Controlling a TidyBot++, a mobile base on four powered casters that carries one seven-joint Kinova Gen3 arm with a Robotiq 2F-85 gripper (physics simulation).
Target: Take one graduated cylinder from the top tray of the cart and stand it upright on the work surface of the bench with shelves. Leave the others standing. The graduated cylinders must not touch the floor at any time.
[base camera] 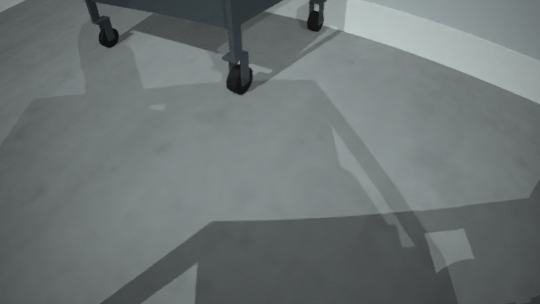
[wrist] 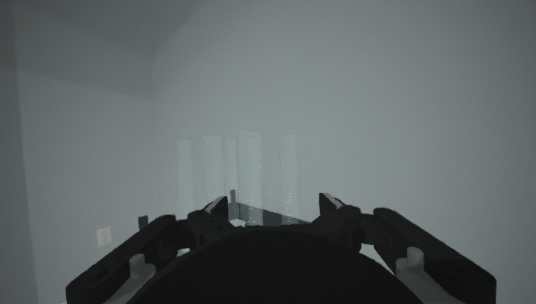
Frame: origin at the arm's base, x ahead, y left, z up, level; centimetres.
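Seen in the pictures: gripper, fingertip midpoint: (wrist: 273,204).
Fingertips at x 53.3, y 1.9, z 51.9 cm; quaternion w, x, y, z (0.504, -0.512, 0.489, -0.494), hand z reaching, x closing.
Offsets run from my fingertips to a thing's top centre. Level surfaces: height alone.
Several clear graduated cylinders stand upright in the middle of the wrist view: a wide one {dx +15.3, dy +4.8, dz +8.2 cm} (wrist: 250,175), one to its right (wrist: 288,175), and others to its left, among them one at the far left (wrist: 184,172). They look pale and faint against the wall. My gripper (wrist: 273,204) is open and empty, and its fingertips show below and to either side of the right-hand cylinders. The cart's dark tray edge (wrist: 270,217) shows between the fingers; the hand hides most of the tray. In the base camera view the cart (base camera: 233,35) shows its lower part and casters. The bench does not show.
A pale wall (wrist: 400,125) stands behind the cylinders, with a corner and a wall outlet {dx +83.0, dy +117.3, dz -45.8 cm} (wrist: 104,236) at the left. In the base camera view, a light baseboard (base camera: 425,55) runs along the right behind the cart, and shadows fall across the grey floor {dz -91.5 cm} (base camera: 225,160).
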